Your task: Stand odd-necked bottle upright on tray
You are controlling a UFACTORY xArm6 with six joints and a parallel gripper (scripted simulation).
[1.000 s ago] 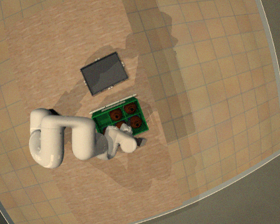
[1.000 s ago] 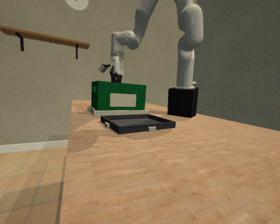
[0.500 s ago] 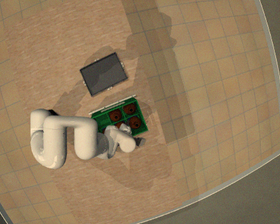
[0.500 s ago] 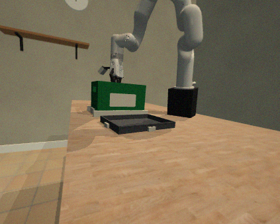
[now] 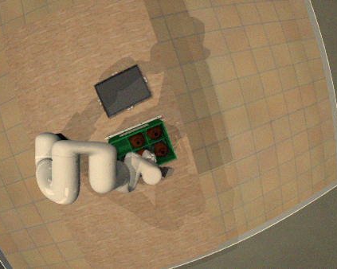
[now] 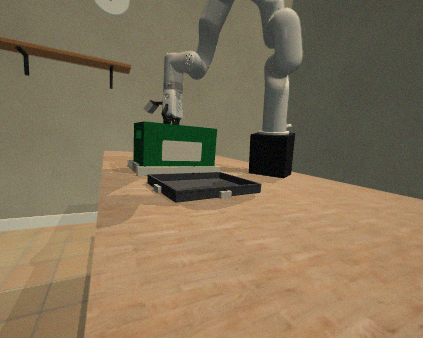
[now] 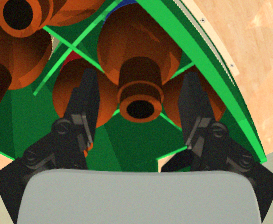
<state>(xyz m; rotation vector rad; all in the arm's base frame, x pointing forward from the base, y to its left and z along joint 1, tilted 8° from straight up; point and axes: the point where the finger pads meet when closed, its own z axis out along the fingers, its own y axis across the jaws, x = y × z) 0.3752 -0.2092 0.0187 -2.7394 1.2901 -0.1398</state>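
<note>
Right now my hand is 70 mm above the green crate and 40 mm to the right of it. From my hand the other things lie so: brown bottle 80 mm to the left, 70 mm below, 10 mm ahead; tray 330 mm to the left, 150 mm below, 50 mm ahead.
</note>
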